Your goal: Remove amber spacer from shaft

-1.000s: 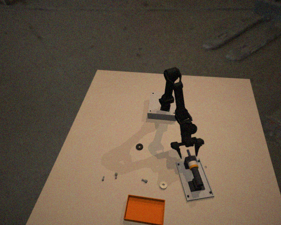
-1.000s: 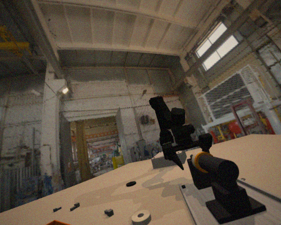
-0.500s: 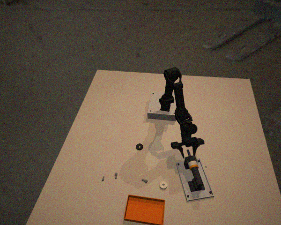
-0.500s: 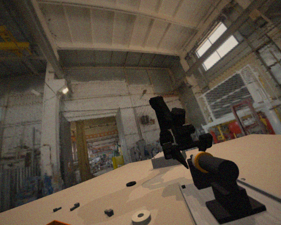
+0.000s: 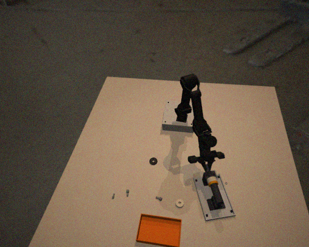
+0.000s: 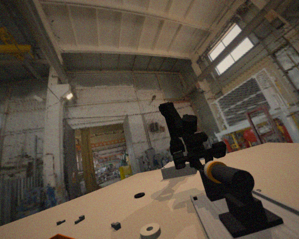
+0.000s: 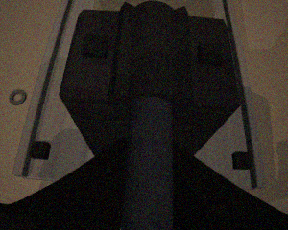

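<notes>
The dark shaft is 50 mm ahead of my gripper tip, 20 mm to the left of it and 20 mm above it. Round my gripper tip: orange tray (340 mm ahead, 190 mm to the right, 50 mm below); white spacer (50 mm ahead, 20 mm to the left, 20 mm above); amber spacer (70 mm ahead, 30 mm to the left, 20 mm above).
</notes>
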